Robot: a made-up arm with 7 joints.
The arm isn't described. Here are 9 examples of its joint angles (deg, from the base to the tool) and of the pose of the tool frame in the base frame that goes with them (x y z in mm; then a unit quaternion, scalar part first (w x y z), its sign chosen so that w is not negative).
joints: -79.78 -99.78 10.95 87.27 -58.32 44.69 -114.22
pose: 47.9 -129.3 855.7 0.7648 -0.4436 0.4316 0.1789
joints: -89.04 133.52 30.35 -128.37 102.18 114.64 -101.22
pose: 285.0 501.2 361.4 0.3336 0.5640 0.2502 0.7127
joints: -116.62 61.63 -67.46 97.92 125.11 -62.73 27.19
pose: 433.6 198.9 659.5 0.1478 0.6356 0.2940 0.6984
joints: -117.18 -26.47 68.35 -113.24 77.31 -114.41 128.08
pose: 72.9 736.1 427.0 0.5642 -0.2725 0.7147 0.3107
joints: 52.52 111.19 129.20 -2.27 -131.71 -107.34 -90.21
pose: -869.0 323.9 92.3 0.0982 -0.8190 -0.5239 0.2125
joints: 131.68 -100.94 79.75 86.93 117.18 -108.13 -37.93
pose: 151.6 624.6 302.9 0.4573 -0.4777 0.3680 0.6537
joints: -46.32 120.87 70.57 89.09 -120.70 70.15 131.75
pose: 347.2 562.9 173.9 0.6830 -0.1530 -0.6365 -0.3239
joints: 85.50 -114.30 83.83 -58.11 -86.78 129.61 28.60
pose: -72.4 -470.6 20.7 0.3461 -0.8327 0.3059 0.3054
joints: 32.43 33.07 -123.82 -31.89 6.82 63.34 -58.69
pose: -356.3 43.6 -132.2 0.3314 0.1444 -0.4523 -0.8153
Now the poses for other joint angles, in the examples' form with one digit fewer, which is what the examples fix.
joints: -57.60 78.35 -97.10 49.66 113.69 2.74 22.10
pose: -44 380 530 0.052 0.363 0.541 0.757
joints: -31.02 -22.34 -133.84 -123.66 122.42 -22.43 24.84
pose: 168 -651 44 0.285 0.856 -0.424 -0.083
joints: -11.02 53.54 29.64 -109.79 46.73 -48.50 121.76
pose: -125 -411 543 0.116 0.067 -0.092 0.987
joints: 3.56 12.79 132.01 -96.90 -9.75 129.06 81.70
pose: -488 -186 429 0.657 0.557 -0.051 0.505
